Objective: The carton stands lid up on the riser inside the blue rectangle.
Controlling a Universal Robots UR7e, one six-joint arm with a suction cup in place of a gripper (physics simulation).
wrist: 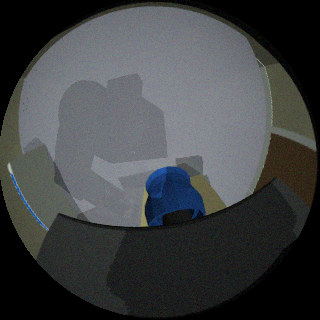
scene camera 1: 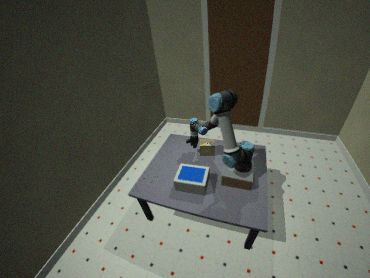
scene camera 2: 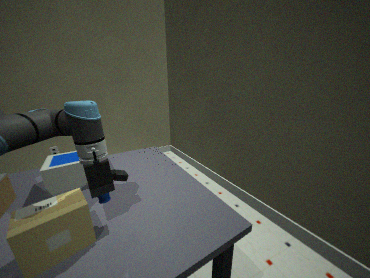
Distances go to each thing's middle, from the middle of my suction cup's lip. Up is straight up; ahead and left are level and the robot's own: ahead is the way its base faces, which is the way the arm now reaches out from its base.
Now: the tan carton (scene camera 2: 49, 231) 120 mm behind my suction cup, 30 mm to the right of it and 20 mm below it. The rest, counted from my suction cup: riser (scene camera 2: 61, 172) (70 mm behind, 380 mm to the left, 30 mm below).
